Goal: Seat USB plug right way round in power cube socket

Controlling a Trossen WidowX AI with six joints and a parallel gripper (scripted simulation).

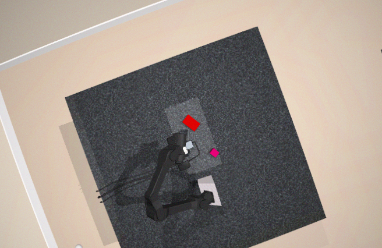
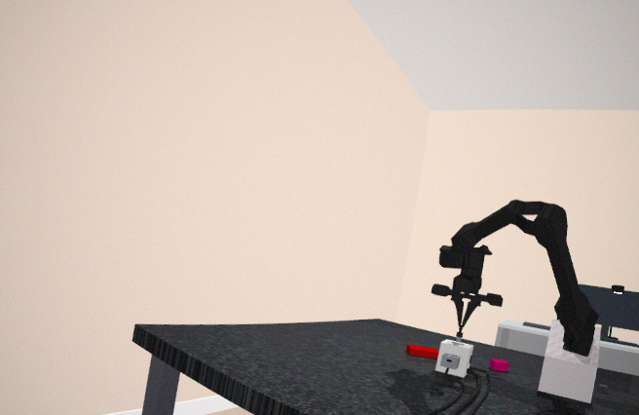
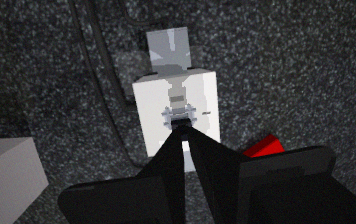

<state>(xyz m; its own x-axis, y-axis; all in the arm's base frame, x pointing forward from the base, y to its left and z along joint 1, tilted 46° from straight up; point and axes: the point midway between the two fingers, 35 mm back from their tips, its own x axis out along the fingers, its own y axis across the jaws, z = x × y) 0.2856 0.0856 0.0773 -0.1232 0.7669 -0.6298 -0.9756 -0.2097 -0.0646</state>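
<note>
The USB plug lies 2 cm below my gripper tip. Round my gripper tip: red block (14 cm ahead, 11 cm below, 10 cm to the right); then magenta block (21 cm to the right, 11 cm below, 7 cm behind); then grey socket (5 cm below).
</note>
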